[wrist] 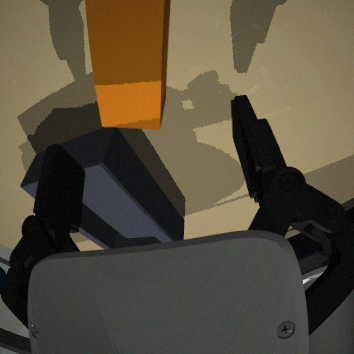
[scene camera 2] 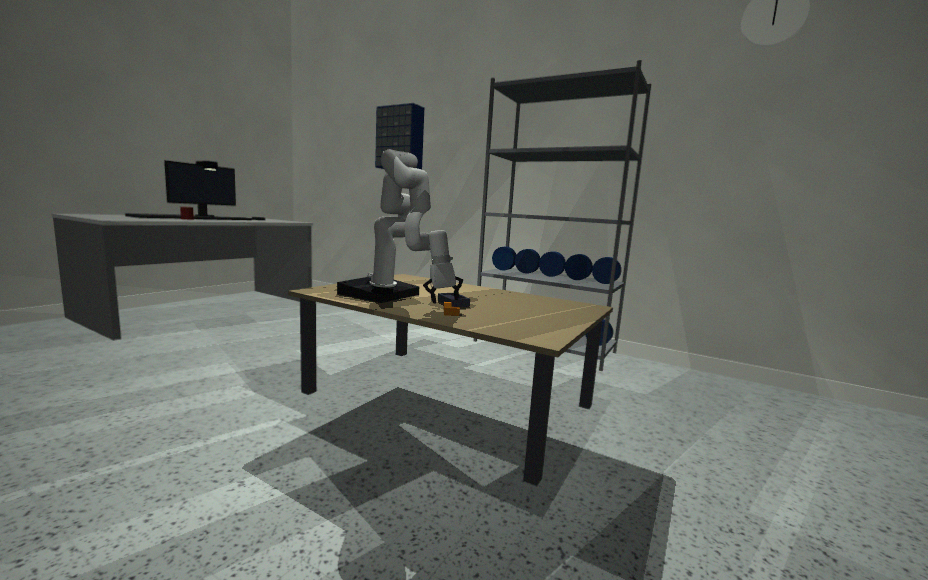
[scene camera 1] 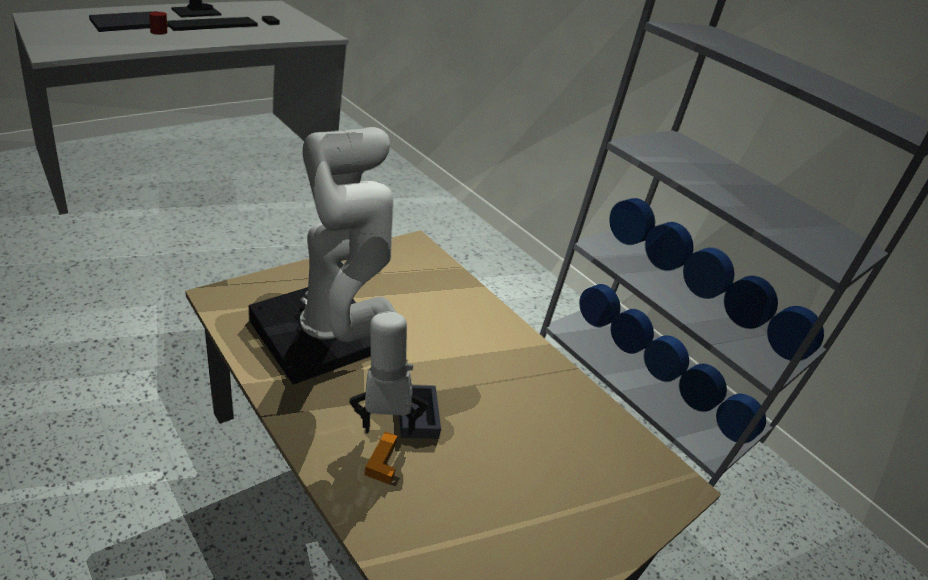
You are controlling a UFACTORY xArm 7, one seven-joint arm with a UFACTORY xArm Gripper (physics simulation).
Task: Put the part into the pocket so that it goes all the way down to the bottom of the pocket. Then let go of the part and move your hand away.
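Places are measured from the arm's base along level axes (x down, y right, z back), in centimetres.
Pixels of known places: gripper, between the fingertips: [wrist: 144, 135] [scene camera 2: 445, 301] [scene camera 1: 389, 430]; arm's base, origin of its link: [scene camera 2: 383, 284] [scene camera 1: 324, 321].
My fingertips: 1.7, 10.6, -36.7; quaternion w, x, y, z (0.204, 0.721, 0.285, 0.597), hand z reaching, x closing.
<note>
Ahead of a thing's pixels: the offset from my fingertips to its top centre, as dx, dy, dz. Level surfaces: height alone.
The orange L-shaped part {+0.0, +4.5, -4.5} [scene camera 1: 380, 456] [scene camera 2: 451, 310] [wrist: 127, 50] lies on the wooden table, near the table's left edge in the first scene view. The dark grey block with the pocket {-0.6, -10.5, +0.6} [scene camera 1: 427, 432] [scene camera 2: 455, 300] [wrist: 115, 200] stands on the table beside the part, towards the robot base. My gripper [scene camera 1: 389, 429] [scene camera 2: 446, 298] [wrist: 144, 135] is open and empty, above the table. Its one finger hangs over or in front of the block; the other is over the table side. In the wrist view one end of the part shows ahead of the fingers, and the palm hides some of the block.
The black base plate [scene camera 1: 273, 335] [scene camera 2: 355, 290] carries the arm at the table's far end. A metal shelf rack [scene camera 1: 594, 184] [scene camera 2: 571, 85] with several blue discs stands beyond the table {dx +3.0} [scene camera 1: 520, 465]. A desk [scene camera 1: 301, 27] [scene camera 2: 82, 273] with a monitor and a red cup stands farther back.
</note>
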